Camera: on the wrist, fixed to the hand. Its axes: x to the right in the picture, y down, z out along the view.
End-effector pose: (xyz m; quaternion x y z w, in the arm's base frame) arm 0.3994 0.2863 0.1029 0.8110 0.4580 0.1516 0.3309
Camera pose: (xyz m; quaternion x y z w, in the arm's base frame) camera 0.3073 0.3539 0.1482 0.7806 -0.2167 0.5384 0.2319
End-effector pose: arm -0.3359 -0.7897 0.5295 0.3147 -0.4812 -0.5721 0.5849
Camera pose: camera -0.2537 -0.8228 0.4443 -0.1496 -0.3441 -0.0569 0.9252
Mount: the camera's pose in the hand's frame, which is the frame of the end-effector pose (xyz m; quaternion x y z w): 0.0052 -0.0530 -0.1108 -0.2092 0.1404 0.6763 0.6922
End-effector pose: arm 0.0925 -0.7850 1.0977 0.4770 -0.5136 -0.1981 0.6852
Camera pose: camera 0.2050 -0.7638 1.0530 -0.1327 -0.5404 0.2858 0.7801
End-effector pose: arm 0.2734 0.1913 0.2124 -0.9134 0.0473 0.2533 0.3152
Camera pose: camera 0.3389 0.1675 0.3137 0.7018 -0.6417 -0.2702 0.1508
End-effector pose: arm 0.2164 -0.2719 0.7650 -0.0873 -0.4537 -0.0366 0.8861
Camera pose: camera 0.3002 -0.3447 0.7122 -0.5475 -0.1229 0.4668 0.6836
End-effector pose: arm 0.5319 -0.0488 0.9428 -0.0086 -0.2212 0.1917 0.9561
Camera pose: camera 0.6027 -0.0884 0.8504 -0.3825 -0.0532 0.7319 0.5615
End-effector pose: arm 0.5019 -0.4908 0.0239 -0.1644 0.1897 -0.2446 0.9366
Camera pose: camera 0.4368 -0.5611 -0.0531 -0.1471 0.4251 0.4807 0.7527
